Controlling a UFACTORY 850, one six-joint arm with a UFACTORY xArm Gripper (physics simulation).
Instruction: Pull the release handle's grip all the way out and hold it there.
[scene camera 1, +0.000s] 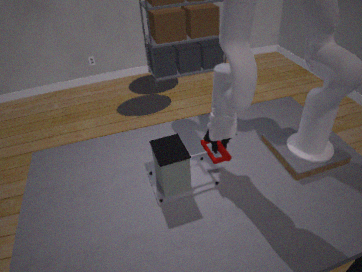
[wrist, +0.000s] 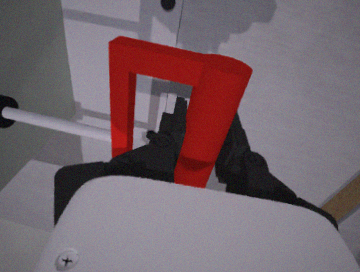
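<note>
The red release handle (scene camera 1: 210, 151) (wrist: 120, 95) is a rectangular frame with a thick round grip (scene camera 1: 223, 158) (wrist: 215, 105) on the side away from the box. A thin light rod (scene camera 1: 198, 156) (wrist: 60, 125) joins it to the pale green box (scene camera 1: 174, 176) (wrist: 30, 60) with a black top. A length of rod shows between box and handle. My gripper (scene camera 1: 218, 148) (wrist: 200, 120) is shut on the grip, one black finger inside the frame and the other outside it. The fingertips are partly hidden behind the grip in the wrist view.
The box stands on a light base plate (scene camera 1: 200, 186) with dark knobs at its corners, on a grey mat (scene camera 1: 90, 200). The arm's wood-edged base (scene camera 1: 299, 174) is at the right. A shelf rack (scene camera 1: 145, 42) with boxes stands at the back.
</note>
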